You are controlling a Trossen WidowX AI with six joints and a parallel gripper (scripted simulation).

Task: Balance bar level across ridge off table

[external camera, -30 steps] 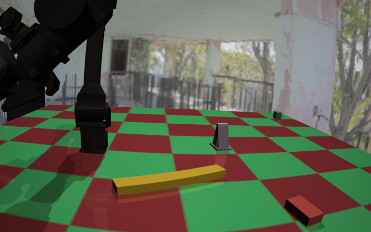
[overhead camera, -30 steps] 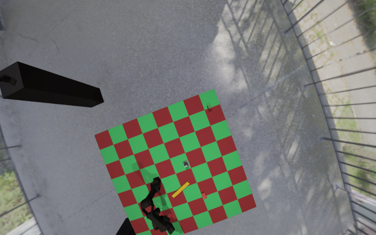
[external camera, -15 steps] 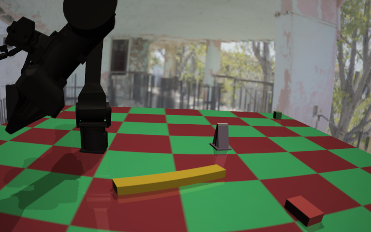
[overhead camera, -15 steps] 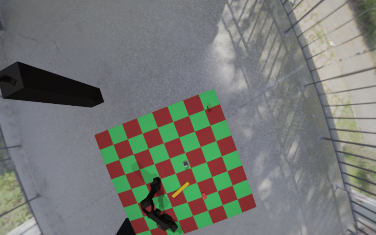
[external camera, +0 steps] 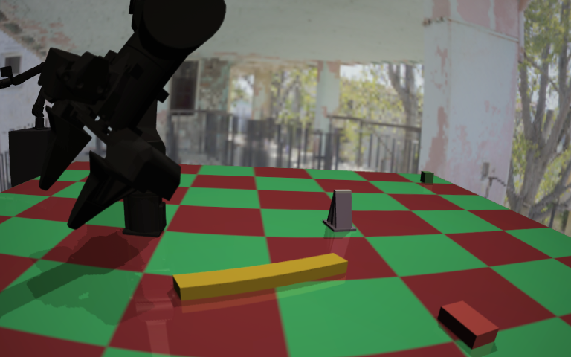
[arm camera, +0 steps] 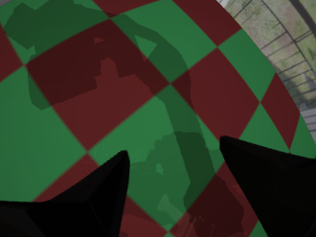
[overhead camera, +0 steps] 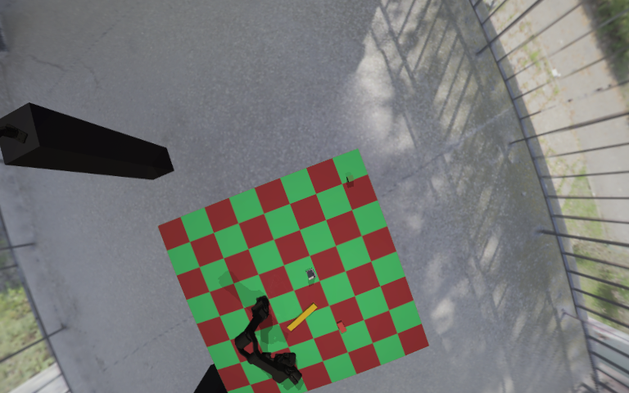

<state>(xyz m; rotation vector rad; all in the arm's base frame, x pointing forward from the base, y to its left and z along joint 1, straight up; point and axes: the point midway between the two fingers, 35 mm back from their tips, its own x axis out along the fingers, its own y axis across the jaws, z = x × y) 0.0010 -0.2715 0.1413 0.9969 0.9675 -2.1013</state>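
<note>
Now: the yellow bar 210 mm ahead of my gripper tip, 110 mm to the left of it and 100 mm below it. Also, from my gripper tip: red block (400 mm ahead, 100 mm below, 30 mm to the right); small green block (780 mm to the left, 760 mm ahead, 100 mm below).
</note>
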